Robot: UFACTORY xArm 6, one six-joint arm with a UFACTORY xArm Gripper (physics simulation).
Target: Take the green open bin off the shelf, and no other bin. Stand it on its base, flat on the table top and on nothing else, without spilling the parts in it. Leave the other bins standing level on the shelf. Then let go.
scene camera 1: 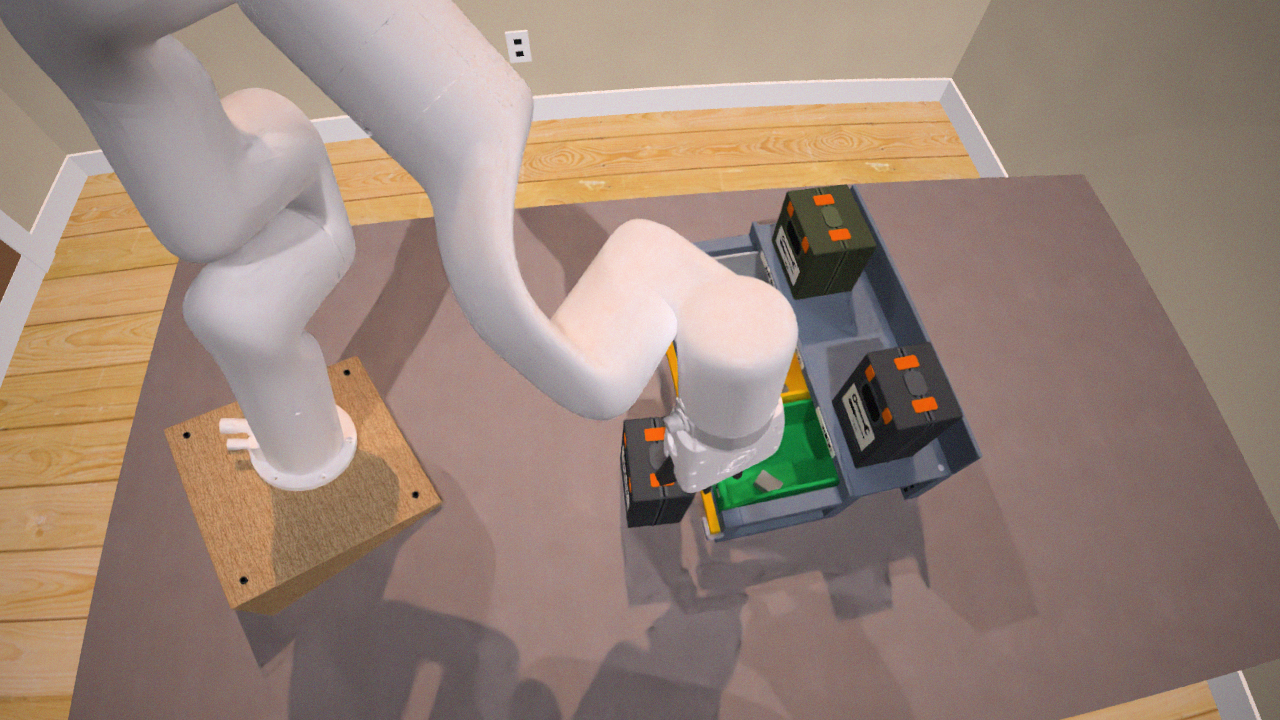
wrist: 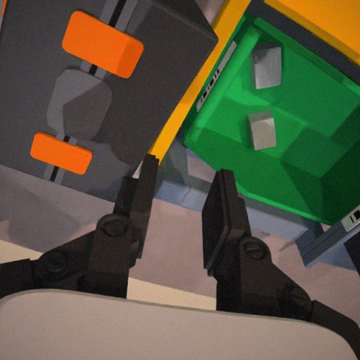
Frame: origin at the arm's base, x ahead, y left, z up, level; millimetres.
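Seen in the pictures: gripper, fingertip midpoint: (scene camera 1: 715, 473); arm's base at its link origin: (scene camera 1: 304, 444).
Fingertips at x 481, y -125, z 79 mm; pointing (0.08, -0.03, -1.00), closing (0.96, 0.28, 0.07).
Note:
Pixels of each thing's middle, then the offset from my fingertips to it. "spot": a spot on its surface instead.
- green open bin at the middle of its body: (scene camera 1: 782, 455) dx +99, dy +31, dz -79 mm
- blue-grey shelf at a spot on its surface: (scene camera 1: 778, 514) spot: dx +66, dy -45, dz -38 mm
- yellow front strip at a spot on its surface: (scene camera 1: 712, 512) spot: dx -2, dy -28, dz -57 mm
- yellow bin at the middle of its body: (scene camera 1: 755, 373) dx +92, dy +143, dz -79 mm
- second dark case at the middle of its body: (scene camera 1: 891, 407) dx +192, dy +30, dz +40 mm
- olive case at the middle of its body: (scene camera 1: 820, 242) dx +185, dy +261, dz +27 mm
The green open bin (scene camera 1: 805, 447) (wrist: 305, 170) sits in the lower front tier of the blue-grey shelf (scene camera 1: 778, 514) (wrist: 280, 220), behind a yellow front strip (scene camera 1: 712, 512) (wrist: 187, 100). It looks level. Two grey metal parts (wrist: 266, 66) (wrist: 262, 130) lie in it. My gripper (scene camera 1: 700, 483) (wrist: 182, 184) is partly open with nothing between the fingers. In the wrist view its fingertips show in front of the strip's end and the bin's near corner, apart from the bin. In the scene view the wrist hides most of the fingers.
A dark case (scene camera 1: 640, 483) (wrist: 30, 90) with orange latches stands close before the shelf front, beside the left finger. A yellow bin (scene camera 1: 794, 380) (wrist: 320, 25) is next to the green bin. A second dark case (scene camera 1: 899, 402) and an olive case (scene camera 1: 832, 250) stand on the upper tier.

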